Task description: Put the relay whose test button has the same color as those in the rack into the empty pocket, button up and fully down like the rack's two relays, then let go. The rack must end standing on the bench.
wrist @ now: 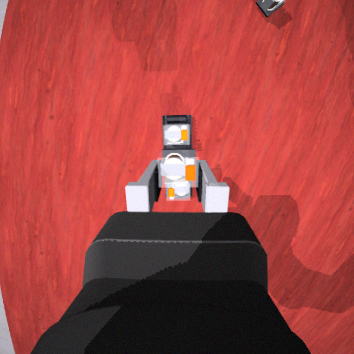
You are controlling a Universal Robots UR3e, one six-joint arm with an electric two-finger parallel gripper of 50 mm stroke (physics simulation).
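Places are measured from the arm's base along level axes (x ahead, y left, z up), in metres.
Where they show: gripper, fingertip midpoint: (178, 172).
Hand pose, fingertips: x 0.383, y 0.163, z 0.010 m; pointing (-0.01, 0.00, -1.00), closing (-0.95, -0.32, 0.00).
Things, the pixels of their top centre, and the offset from my fingertips. "spot": a spot on its surface instead. Level surfaces: height alone.
- held relay, middle of its top: (177, 172) 0.007 m right, 0.003 m ahead, 0.029 m up
- dark narrow rack, surface spot: (177, 119) spot: 0.038 m right, 0.015 m ahead, 0.079 m down
- dark relay-like part, surface spot: (270, 7) spot: 0.188 m right, 0.041 m back, 0.077 m down
- red bench top, its level: 0.102 m down
My gripper (178, 172) is shut on a relay with an orange test button. The held relay (173, 170) is button up, with its orange button on the right, and looks level. The dark narrow rack (177, 119) stands on the red bench top below it. One rack relay (175, 134) with an orange button sits at the rack's far end. The other rack relay (179, 191), also with an orange button, shows between the fingers at the near end. The held relay looks larger than both, so it is above the rack, over its middle. It hides the empty pocket.
Another dark relay-like part (270, 7) lies at the top right, cut off by the view's edge; its button colour does not show. The red bench top (90, 125) has a curved edge at the far left. Arm shadows fall at the right.
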